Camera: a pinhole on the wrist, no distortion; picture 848 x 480 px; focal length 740.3 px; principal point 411.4 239.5 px. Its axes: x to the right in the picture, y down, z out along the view. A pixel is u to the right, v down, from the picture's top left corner.
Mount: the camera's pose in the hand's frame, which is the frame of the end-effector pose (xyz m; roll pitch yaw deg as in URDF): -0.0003 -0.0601 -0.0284 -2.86 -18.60 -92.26
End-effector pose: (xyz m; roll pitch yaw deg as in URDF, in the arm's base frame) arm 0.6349 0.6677 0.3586 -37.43 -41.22 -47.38
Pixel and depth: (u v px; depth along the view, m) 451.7 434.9 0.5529
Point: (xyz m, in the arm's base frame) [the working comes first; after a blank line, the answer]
In the camera's frame: 0.0301 0.1459 0.5529

0.8391 0.9843 0.7378
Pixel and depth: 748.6 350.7 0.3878
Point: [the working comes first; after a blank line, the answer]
In the camera's frame: 0.1766 0.0583 0.3878

0.6174 0.9122 0.6919
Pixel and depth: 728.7 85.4 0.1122
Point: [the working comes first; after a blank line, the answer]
In the camera's frame: 0.0481 -0.0234 0.1122

0.5754 0.7362 0.4343
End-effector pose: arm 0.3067 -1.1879 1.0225 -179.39 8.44 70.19
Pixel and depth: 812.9 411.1 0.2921
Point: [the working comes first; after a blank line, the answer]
In the camera's frame: 0.1584 0.0677 0.2921

0.2015 -1.1123 0.7199
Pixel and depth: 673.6 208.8 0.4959
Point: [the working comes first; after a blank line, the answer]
In the camera's frame: 0.1756 -0.0206 0.4959

0.2138 -1.2282 0.5301
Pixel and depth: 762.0 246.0 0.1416
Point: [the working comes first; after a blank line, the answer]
In the camera's frame: 0.0671 0.0012 0.1416

0.2274 -1.1714 0.8967
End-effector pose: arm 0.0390 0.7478 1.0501 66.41 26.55 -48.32
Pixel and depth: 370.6 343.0 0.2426
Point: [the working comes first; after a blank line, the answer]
In the camera's frame: -0.0134 0.0339 0.2426

-0.0266 0.5687 1.1206
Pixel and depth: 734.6 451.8 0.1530
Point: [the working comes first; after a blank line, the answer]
In the camera's frame: 0.0668 0.0439 0.1530

-0.0519 0.6163 1.0126
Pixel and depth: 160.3 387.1 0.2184
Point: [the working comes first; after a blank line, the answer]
In the camera's frame: -0.0741 0.0435 0.2184

0.0319 0.5916 1.1410
